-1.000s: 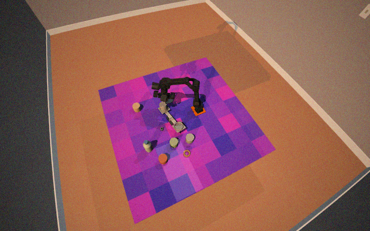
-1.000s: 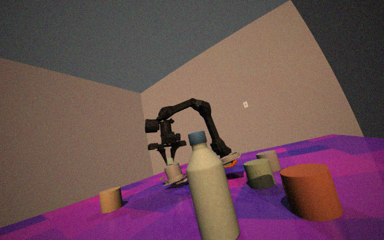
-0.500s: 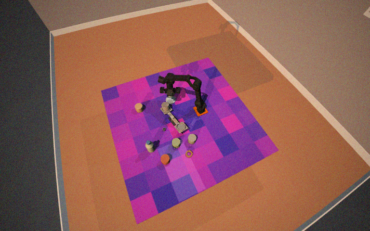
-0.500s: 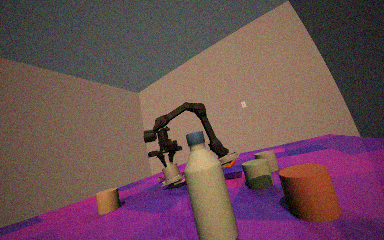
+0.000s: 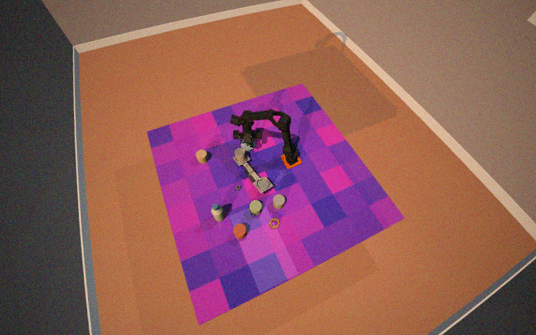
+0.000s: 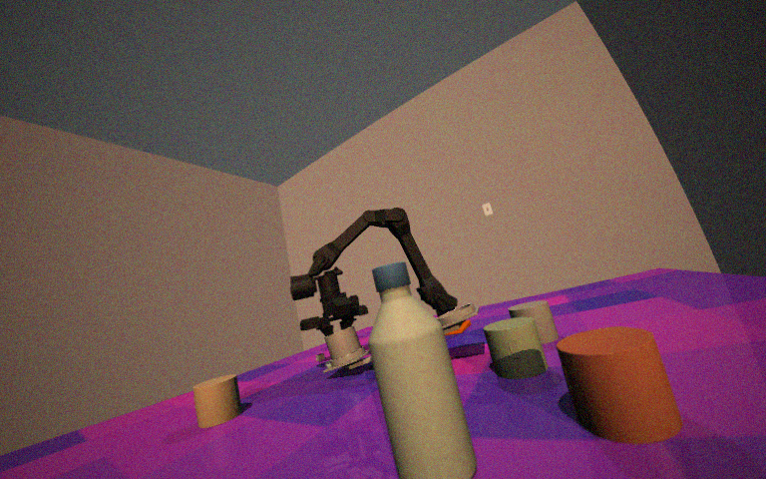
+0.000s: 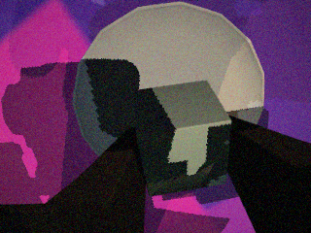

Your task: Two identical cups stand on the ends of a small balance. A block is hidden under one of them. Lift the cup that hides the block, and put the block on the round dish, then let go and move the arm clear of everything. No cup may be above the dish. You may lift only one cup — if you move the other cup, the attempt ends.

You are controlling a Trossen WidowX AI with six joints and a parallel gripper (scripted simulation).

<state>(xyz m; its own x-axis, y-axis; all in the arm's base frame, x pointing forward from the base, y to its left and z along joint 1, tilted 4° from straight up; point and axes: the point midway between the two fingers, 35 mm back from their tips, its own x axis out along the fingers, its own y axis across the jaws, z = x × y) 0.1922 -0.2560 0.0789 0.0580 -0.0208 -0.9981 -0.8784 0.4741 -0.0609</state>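
The pale blue round dish lies 3 cm below my gripper tip. From my gripper tip the other things lie so: pale green block 1 cm above; then taupe cup 10 cm ahead, 7 cm to the left, 3 cm above; then tan cylinder 34 cm ahead, 5 cm to the right.
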